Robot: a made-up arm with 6 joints. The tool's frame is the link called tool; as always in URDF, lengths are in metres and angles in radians.
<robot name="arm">
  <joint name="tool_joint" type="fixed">
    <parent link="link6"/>
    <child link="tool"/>
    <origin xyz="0 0 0" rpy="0 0 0"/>
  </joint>
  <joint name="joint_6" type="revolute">
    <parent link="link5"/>
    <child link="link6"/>
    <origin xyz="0.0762 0.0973 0" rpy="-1.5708 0 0"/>
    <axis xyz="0 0 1"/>
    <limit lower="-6.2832" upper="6.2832" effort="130" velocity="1.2"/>
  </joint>
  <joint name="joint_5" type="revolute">
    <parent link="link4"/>
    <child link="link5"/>
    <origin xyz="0 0 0" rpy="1.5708 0 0"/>
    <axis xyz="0 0 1"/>
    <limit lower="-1.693" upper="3.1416" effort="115" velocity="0.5"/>
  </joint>
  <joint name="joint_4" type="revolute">
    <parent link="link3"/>
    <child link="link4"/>
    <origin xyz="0.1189 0.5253 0" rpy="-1.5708 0 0"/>
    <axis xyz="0 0 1"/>
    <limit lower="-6.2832" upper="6.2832" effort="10" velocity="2.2"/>
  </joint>
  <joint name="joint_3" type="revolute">
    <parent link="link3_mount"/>
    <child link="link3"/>
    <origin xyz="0.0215 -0.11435 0" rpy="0 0 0"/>
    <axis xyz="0 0 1"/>
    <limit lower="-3.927" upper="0.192" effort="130" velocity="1.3"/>
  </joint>
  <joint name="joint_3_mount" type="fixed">
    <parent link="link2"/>
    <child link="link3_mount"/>
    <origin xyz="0.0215 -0.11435 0" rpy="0 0 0"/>
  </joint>
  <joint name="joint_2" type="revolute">
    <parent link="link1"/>
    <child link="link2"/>
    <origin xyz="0 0 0" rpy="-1.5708 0 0"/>
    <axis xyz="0 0 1"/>
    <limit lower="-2.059" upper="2.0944" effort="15" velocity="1.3"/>
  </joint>
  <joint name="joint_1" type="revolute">
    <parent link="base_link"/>
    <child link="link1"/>
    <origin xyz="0 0 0.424" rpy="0 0 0"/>
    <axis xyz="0 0 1"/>
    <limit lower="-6.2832" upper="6.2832" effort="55" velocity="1.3"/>
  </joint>
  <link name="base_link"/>
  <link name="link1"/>
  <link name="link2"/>
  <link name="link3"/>
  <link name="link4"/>
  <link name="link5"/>
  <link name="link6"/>
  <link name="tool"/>
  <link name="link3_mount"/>
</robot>
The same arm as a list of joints. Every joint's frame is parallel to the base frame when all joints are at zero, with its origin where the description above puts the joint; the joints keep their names.
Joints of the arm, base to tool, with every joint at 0 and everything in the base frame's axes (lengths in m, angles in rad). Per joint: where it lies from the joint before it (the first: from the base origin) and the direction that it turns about. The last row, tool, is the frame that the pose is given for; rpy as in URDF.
joint_1: axis +z offset 0 0 0.424
joint_2: axis +y offset 0 0 0
joint_3: axis +y offset 0.043 0 0.2287
joint_4: axis -z offset 0.1189 0 -0.5253
joint_5: axis +y offset 0 0 0
joint_6: axis -z offset 0.0762 0 -0.0973
tool: offset 0 0 0 rpy 3.1416 0 0
Joint limits (rad, base to tool): -6.2832..6.2832 -2.059..2.0944 -3.927..0.192 -6.2832..6.2832 -1.693..3.1416 -6.2832..6.2832

